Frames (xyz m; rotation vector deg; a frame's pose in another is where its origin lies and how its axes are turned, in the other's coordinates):
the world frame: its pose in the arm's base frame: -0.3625 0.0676 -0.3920 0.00 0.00 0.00
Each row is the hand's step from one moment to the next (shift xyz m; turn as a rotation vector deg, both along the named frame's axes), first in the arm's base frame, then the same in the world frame.
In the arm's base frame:
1: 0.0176 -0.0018 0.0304 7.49 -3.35 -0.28
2: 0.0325 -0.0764 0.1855 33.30 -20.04 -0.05
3: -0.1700 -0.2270 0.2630 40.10 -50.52 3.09
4: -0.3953 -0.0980 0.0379 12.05 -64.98 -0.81
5: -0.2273 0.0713 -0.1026 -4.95 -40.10 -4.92
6: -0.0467 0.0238 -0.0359 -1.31 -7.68 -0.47
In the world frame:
1: 0.0176 -0.0018 0.0304 7.49 -3.35 -0.28
2: 0.0325 -0.0764 0.1855 33.30 -20.04 -0.05
3: -0.1700 -0.2270 0.2630 40.10 -50.52 3.09
4: -0.3953 -0.0980 0.0379 12.05 -64.98 -0.81
5: -0.2273 0.0713 -0.1026 -4.95 -40.10 -4.92
6: -0.0467 0.0238 -0.0359 -1.31 -7.68 -0.47

